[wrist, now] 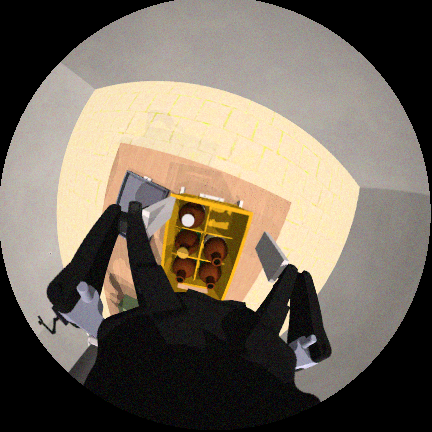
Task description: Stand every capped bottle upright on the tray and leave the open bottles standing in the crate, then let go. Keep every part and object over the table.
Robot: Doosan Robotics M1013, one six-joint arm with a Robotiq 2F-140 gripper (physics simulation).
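Frame: origin at the arm's base, x ahead, y left, z up, level; millimetres.
Seen in the pictures: gripper, fingertip midpoint: (217,224).
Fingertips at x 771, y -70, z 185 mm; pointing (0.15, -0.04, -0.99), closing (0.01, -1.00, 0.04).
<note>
Pixels of each thing's top centre, then the offset from my fingertips to it. "*": a spot on its surface instead. Level surfaces: height alone.
- yellow crate, top centre: (199,259) 118 mm back, 9 mm right, 108 mm down
- bottle with a white cap, top centre: (187,220) 40 mm back, 48 mm left, 120 mm down
- pale yellow cap, top centre: (182,252) 122 mm back, 35 mm left, 120 mm down
- dark grey tray, surface spot: (131,188) * 49 mm back, 308 mm left, 278 mm down
- wooden table, surface height: 284 mm down
A yellow crate (239,250) stands on the table with brown bottles upright in its compartments. One bottle with a white cap (188,220) is in the far left compartment, and one with a pale yellow cap (182,253) is in the middle left. Open bottles stand in the middle right (216,249), near left (183,268) and near right (209,273) compartments. The far right compartment holds no bottle. The dark grey tray (131,188) lies left of the crate, partly hidden by the left finger; no bottle shows on it. My gripper (217,224) is open and empty, above the crate.
The wooden table (270,210) extends beyond the crate on the far side and the right. A green thing (129,302) shows at the lower left, partly hidden by the gripper. The crate's near end is close to the black gripper body in view.
</note>
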